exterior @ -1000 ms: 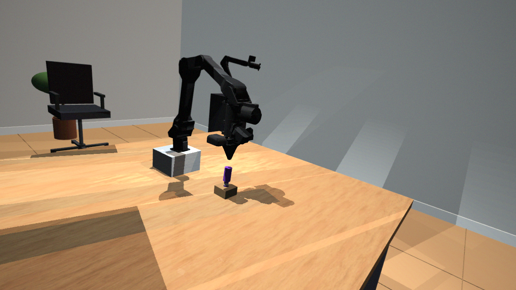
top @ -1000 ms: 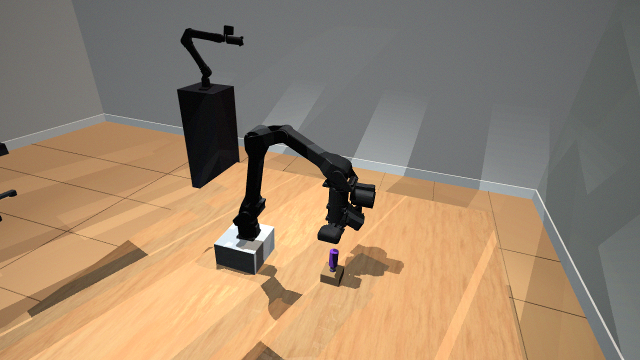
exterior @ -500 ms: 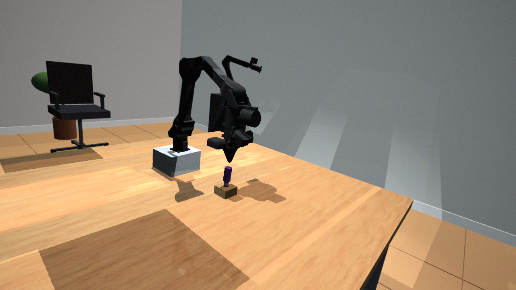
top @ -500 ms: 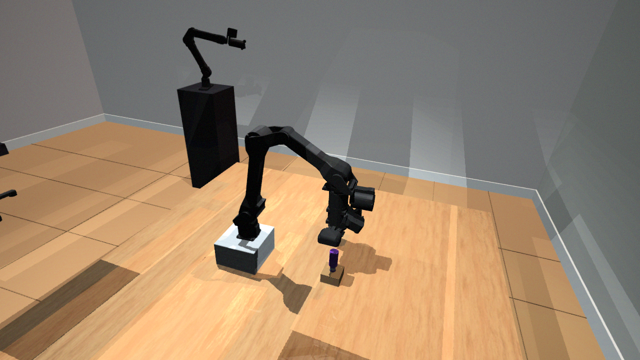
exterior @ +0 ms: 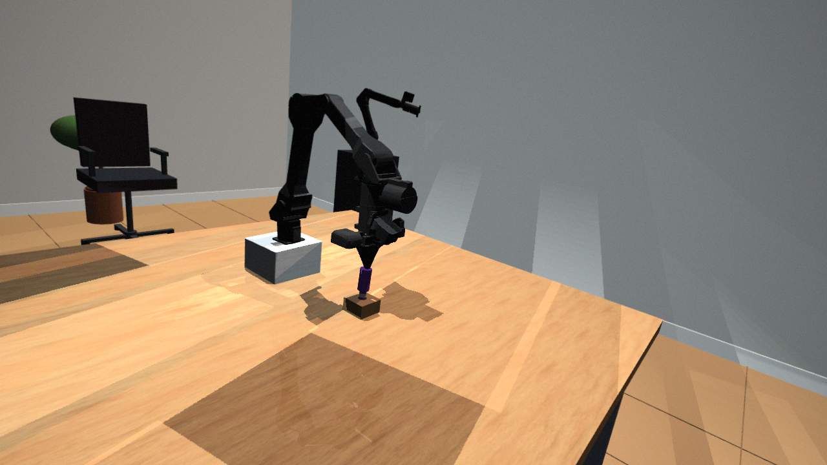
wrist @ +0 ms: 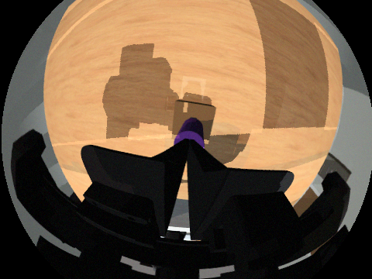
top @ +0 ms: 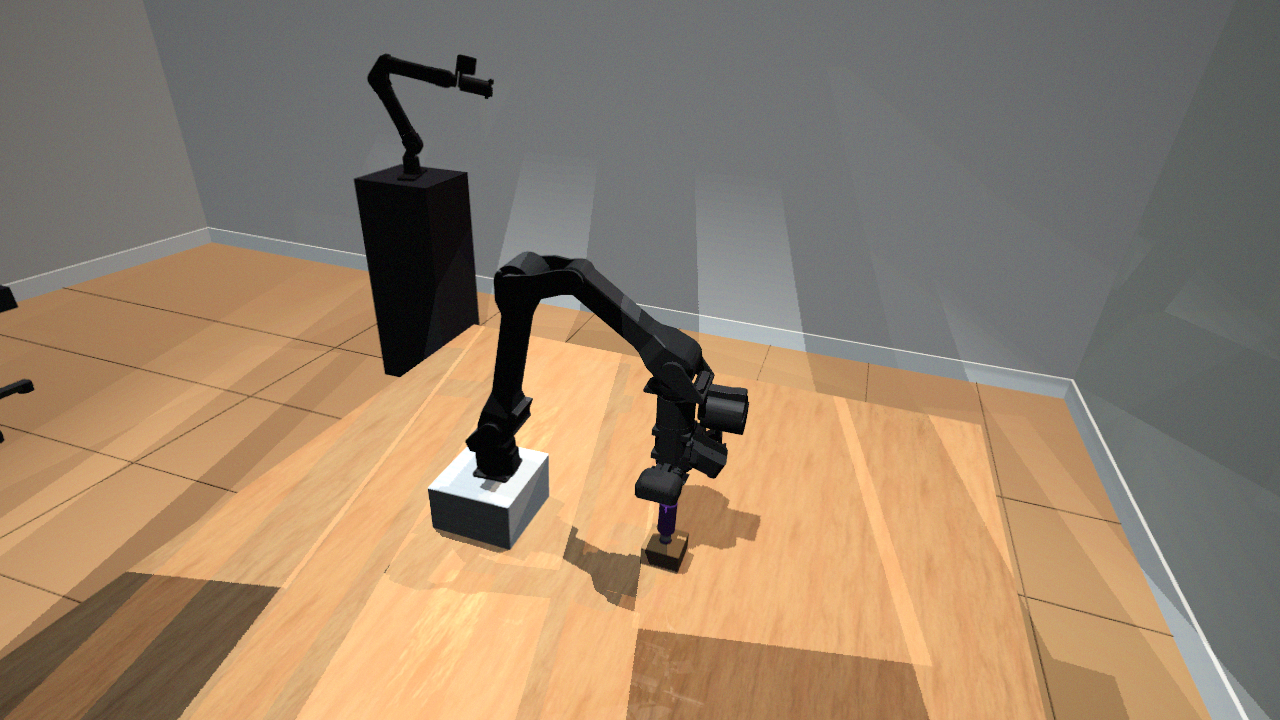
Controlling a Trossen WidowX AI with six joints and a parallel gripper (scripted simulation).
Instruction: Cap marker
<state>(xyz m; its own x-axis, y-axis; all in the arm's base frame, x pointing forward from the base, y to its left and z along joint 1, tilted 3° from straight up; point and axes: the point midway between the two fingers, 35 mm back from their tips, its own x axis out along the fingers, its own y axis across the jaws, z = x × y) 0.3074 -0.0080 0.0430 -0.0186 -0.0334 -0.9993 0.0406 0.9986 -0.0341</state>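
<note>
The purple cap lies 30 mm below my gripper tip.
</note>
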